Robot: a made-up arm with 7 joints. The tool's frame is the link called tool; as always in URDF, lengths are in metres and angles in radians. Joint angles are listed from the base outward.
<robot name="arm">
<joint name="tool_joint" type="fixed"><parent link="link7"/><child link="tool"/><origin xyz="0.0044 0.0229 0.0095" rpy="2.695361 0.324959 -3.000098"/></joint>
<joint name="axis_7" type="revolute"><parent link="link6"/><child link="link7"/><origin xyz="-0.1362 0.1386 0.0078" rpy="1.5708 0 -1.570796"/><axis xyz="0 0 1"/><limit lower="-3.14" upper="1.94"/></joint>
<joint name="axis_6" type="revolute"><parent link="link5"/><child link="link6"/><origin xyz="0.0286 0.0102 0.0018" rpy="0 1.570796 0"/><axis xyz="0 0 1"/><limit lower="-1.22" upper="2.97"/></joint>
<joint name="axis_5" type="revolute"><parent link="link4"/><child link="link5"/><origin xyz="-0.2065 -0.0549 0.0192" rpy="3.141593 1.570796 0"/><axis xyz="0 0 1"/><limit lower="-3.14" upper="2.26"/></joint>
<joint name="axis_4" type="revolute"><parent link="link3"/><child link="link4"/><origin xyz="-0.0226 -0.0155 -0.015" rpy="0 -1.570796 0"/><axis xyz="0 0 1"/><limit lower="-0.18" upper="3.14"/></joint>
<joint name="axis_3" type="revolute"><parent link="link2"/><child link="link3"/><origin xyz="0.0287 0.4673 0.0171" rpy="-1.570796 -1.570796 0"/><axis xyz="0 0 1"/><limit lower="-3.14" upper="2.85"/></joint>
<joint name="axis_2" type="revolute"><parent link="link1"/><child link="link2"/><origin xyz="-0.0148 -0.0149 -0.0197" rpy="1.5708 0 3.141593"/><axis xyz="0 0 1"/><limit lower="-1.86" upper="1.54"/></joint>
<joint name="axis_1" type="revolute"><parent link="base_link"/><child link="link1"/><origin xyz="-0.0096 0.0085 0.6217" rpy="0 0 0"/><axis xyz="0 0 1"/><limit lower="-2.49" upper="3.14"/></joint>
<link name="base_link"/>
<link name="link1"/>
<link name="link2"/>
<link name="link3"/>
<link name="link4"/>
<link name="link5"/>
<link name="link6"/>
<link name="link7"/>
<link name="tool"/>
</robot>
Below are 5 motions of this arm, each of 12 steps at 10 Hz.
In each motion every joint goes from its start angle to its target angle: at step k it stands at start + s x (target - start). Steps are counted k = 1, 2, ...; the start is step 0. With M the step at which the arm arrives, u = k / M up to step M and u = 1 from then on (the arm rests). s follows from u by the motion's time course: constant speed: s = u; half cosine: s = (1 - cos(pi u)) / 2; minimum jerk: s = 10 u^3 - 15 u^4 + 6 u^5.
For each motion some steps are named. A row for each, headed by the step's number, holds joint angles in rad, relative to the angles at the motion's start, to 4 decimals.
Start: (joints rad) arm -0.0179 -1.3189 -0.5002 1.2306 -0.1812 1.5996 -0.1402
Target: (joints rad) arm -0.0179 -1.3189 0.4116 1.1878 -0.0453 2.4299 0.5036
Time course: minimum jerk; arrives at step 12
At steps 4, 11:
4: 0.0000 0.0000 0.1914 -0.0090 0.0285 0.1743 0.1351
11: 0.0000 0.0000 0.9072 -0.0426 0.1352 0.8261 0.6405

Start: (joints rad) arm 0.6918 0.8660 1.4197 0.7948 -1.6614 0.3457 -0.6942
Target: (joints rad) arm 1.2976 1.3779 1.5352 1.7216 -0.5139 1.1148 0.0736
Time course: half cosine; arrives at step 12
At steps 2, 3, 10, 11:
2: 0.0406 0.0343 0.0077 0.0621 0.0769 0.0515 0.0514
3: 0.0887 0.0750 0.0169 0.1357 0.1680 0.1126 0.1124
10: 0.5652 0.4776 0.1078 0.8647 1.0706 0.7176 0.7164
11: 0.5955 0.5032 0.1135 0.9110 1.1279 0.7560 0.7547

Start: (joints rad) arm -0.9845 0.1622 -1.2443 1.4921 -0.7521 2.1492 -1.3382
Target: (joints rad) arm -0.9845 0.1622 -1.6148 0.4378 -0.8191 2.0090 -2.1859
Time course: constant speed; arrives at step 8
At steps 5, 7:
5: 0.0000 0.0000 -0.2316 -0.6589 -0.0419 -0.0876 -0.5298
7: 0.0000 0.0000 -0.3242 -0.9225 -0.0586 -0.1227 -0.7417

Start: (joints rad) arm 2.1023 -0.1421 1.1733 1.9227 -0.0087 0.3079 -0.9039
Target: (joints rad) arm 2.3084 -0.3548 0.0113 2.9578 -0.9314 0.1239 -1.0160
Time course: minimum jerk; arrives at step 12
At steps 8, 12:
8: 0.1628 -0.1681 -0.9181 0.8179 -0.7290 -0.1454 -0.0886
12: 0.2061 -0.2127 -1.1620 1.0351 -0.9227 -0.1840 -0.1121

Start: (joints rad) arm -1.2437 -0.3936 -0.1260 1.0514 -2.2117 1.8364 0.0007
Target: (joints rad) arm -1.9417 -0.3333 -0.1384 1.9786 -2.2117 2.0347 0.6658
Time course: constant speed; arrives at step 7
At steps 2, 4, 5, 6, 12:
2: -0.1994 0.0172 -0.0035 0.2649 0.0000 0.0567 0.1900
4: -0.3989 0.0345 -0.0071 0.5298 0.0000 0.1133 0.3801
5: -0.4986 0.0431 -0.0089 0.6623 0.0000 0.1416 0.4751
6: -0.5983 0.0517 -0.0106 0.7947 0.0000 0.1700 0.5701
12: -0.6980 0.0603 -0.0124 0.9272 0.0000 0.1983 0.6651

